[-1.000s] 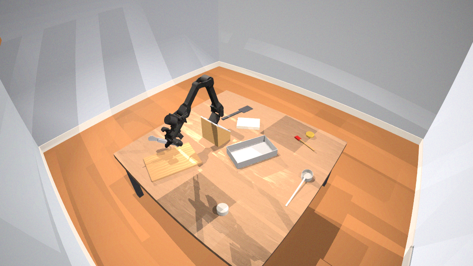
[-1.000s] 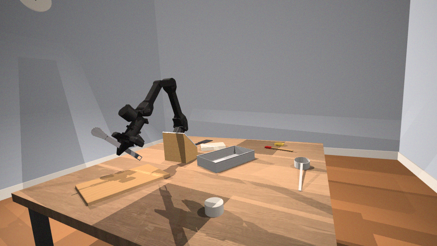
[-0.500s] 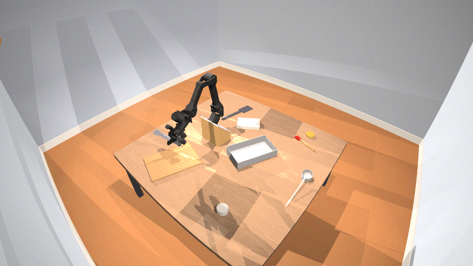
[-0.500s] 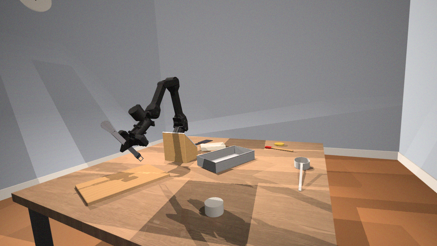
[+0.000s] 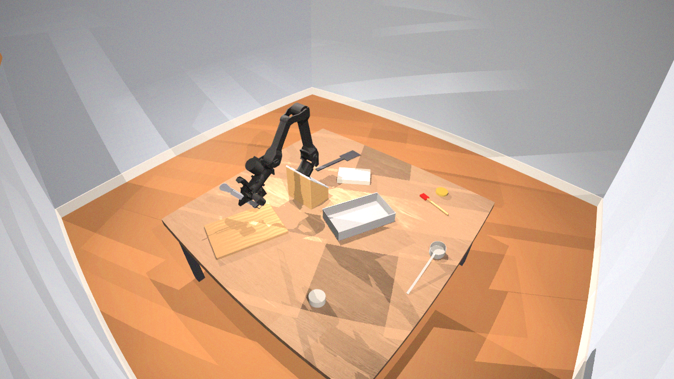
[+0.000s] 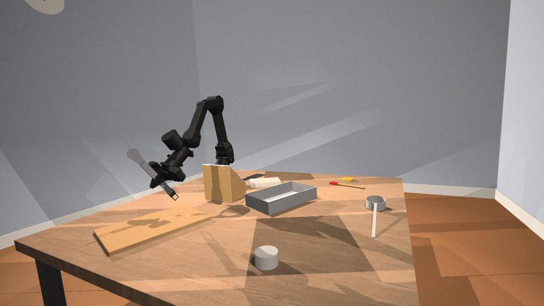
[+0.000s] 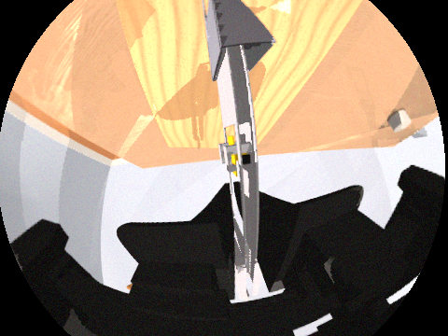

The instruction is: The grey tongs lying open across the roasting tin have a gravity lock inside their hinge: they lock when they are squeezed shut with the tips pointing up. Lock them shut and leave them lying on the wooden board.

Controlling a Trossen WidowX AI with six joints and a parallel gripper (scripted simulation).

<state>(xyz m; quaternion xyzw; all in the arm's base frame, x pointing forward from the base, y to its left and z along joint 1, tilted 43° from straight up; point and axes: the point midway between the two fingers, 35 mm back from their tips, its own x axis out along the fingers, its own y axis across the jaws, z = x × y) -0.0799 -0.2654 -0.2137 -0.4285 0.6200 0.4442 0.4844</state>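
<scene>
My gripper tip is now 15 cm above the wooden board. Also, from my gripper tip: grey roasting tin: 41 cm ahead, 36 cm to the left, 13 cm below; then white block: 22 cm ahead, 65 cm to the left, 14 cm below; then dark spatula: 6 cm ahead, 77 cm to the left, 15 cm below.
</scene>
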